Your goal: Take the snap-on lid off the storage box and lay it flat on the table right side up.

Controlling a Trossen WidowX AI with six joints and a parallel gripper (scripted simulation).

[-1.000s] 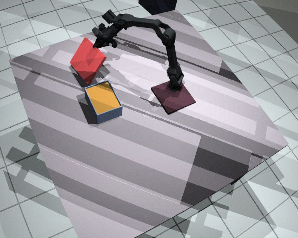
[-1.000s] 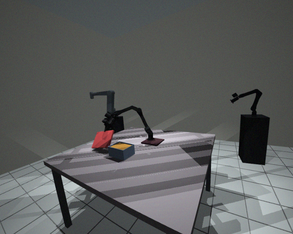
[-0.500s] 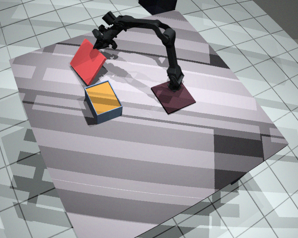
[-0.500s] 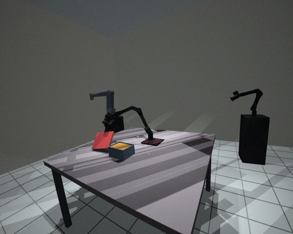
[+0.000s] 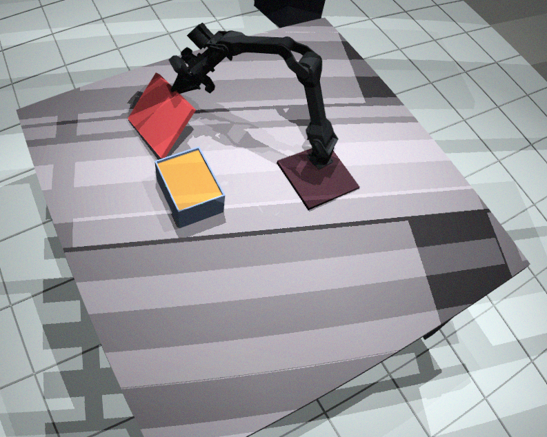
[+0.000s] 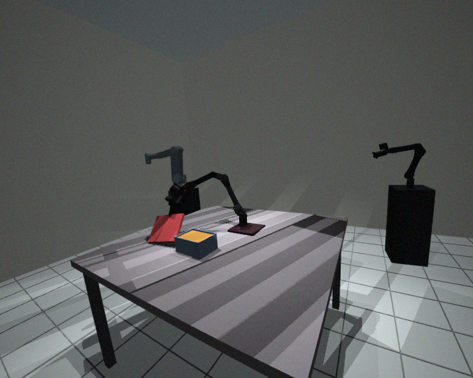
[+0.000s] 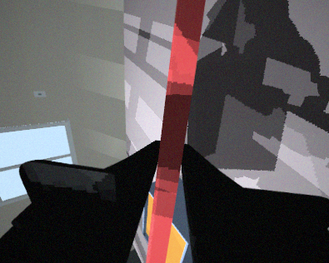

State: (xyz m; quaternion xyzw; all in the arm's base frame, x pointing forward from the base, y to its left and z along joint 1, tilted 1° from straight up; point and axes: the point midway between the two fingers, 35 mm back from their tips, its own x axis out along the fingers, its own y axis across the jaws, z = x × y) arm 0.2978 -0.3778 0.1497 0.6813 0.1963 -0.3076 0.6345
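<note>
The red lid lies 60 mm below my gripper tip, 60 mm ahead of it and 10 mm to the left of it. Also, from my gripper tip: storage box (270 mm to the left, 110 mm ahead, 100 mm below).
</note>
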